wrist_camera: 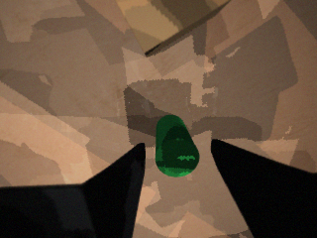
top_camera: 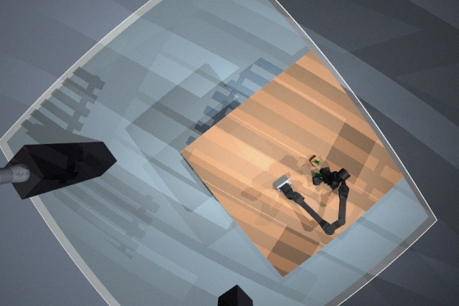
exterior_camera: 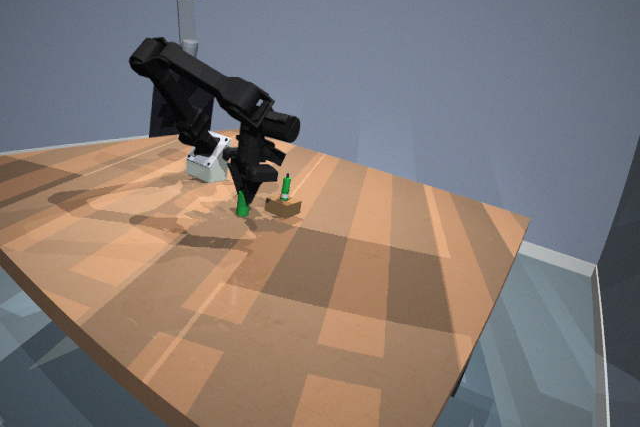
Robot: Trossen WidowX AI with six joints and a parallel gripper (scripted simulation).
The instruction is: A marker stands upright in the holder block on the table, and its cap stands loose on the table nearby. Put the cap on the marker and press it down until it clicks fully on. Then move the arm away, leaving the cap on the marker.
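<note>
Now: the green cap 10 mm below my gripper tip. Round my gripper tip: holder block (50 mm ahead, 100 mm to the left, 20 mm below).
</note>
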